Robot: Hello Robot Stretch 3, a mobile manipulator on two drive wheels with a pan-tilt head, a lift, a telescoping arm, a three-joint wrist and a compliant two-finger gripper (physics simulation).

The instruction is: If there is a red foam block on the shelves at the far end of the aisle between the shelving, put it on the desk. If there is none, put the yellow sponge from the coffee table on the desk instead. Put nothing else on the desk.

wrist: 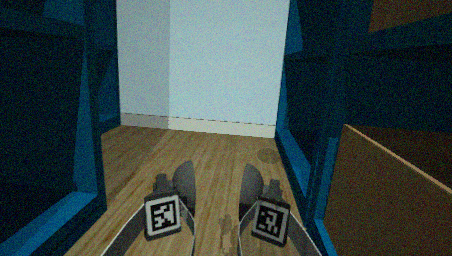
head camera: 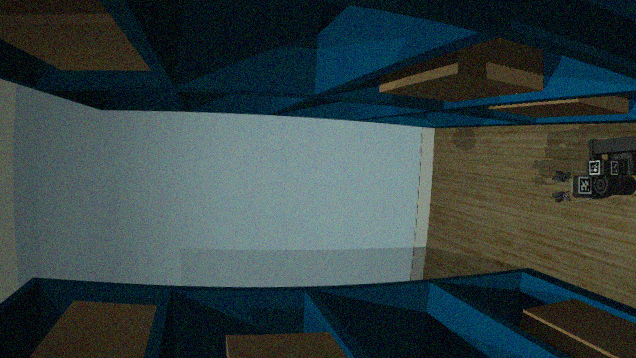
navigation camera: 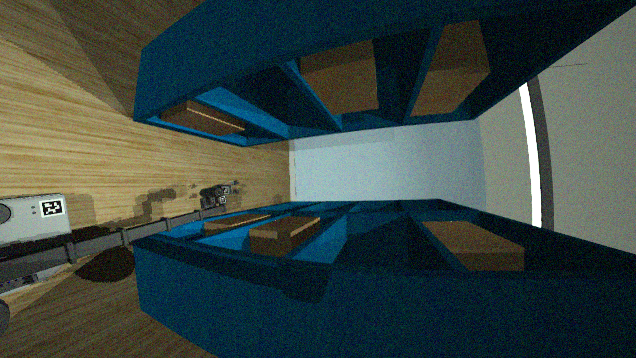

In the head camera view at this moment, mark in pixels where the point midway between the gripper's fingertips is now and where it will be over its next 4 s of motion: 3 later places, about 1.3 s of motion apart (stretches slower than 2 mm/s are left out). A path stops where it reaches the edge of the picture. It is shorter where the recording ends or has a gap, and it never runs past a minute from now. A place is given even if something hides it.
My gripper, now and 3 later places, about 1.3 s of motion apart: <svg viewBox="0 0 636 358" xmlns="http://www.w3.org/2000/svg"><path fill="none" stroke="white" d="M554 186L549 215L557 144L587 148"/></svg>
